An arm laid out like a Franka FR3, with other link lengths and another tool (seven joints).
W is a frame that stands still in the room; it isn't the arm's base.
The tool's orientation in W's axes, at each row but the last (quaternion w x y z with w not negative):
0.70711, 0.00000, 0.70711, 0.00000
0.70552, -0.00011, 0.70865, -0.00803
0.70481, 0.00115, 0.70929, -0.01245
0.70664, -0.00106, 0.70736, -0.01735
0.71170, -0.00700, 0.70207, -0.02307
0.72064, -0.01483, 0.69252, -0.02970
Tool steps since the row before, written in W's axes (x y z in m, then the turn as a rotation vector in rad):
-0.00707, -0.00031, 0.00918, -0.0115, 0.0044, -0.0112
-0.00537, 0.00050, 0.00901, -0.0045, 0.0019, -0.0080
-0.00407, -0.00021, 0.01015, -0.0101, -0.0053, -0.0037
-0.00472, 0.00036, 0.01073, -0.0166, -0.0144, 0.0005
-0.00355, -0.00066, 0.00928, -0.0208, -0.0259, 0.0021
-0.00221, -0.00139, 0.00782, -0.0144, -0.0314, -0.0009
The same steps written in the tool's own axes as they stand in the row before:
-0.00918, -0.00031, -0.00707, 0.0112, 0.0044, -0.0115
-0.00899, 0.00034, -0.00541, 0.0080, 0.0019, -0.0045
-0.01012, -0.00045, -0.00413, 0.0038, -0.0054, -0.0100
-0.01073, -0.00003, -0.00473, -0.0001, -0.0148, -0.0163
-0.00929, -0.00113, -0.00340, -0.0013, -0.0264, -0.0202
-0.00780, -0.00192, -0.00186, 0.0023, -0.0316, -0.0138

